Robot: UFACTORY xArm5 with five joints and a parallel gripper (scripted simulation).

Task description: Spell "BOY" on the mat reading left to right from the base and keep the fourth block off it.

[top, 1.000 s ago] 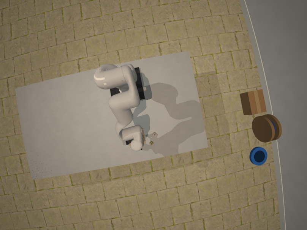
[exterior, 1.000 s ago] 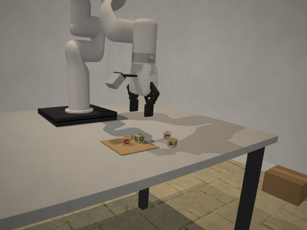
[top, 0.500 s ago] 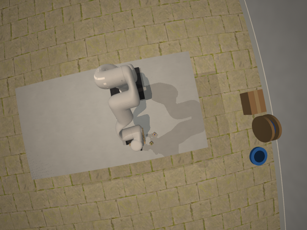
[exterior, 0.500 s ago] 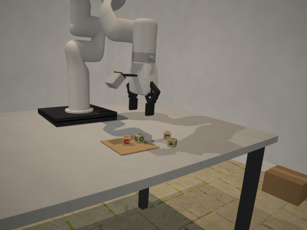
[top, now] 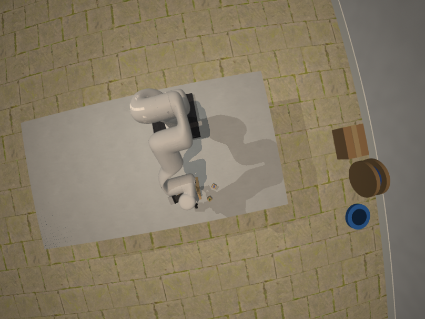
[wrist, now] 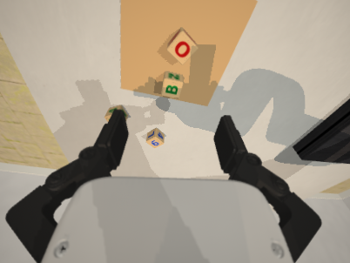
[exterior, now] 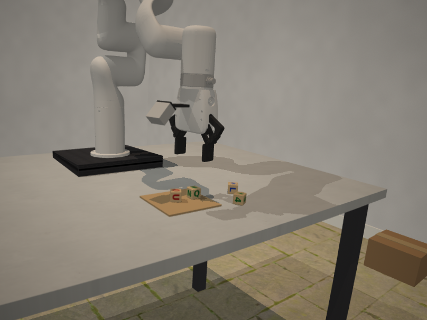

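Right now the tan mat is 3 cm to the right of my hand and 11 cm below it.
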